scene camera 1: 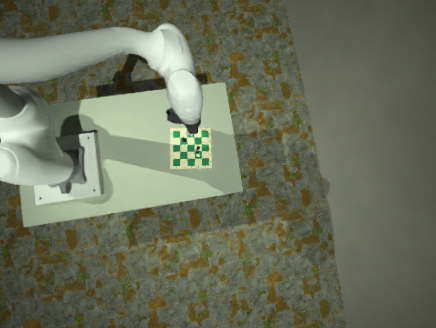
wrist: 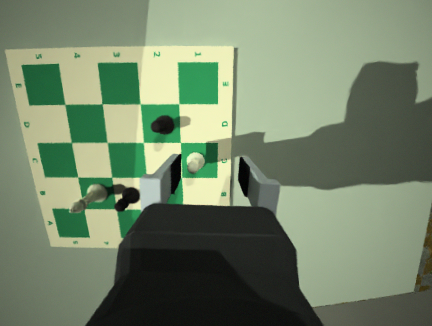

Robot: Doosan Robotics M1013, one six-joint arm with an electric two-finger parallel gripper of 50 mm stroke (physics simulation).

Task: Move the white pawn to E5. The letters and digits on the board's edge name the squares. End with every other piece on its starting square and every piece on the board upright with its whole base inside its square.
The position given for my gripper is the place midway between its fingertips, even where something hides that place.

Observation:
In view: my gripper (wrist: 210, 167) and a chessboard (scene camera 1: 182, 154).
The chessboard is seen too in the wrist view (wrist: 86, 112).

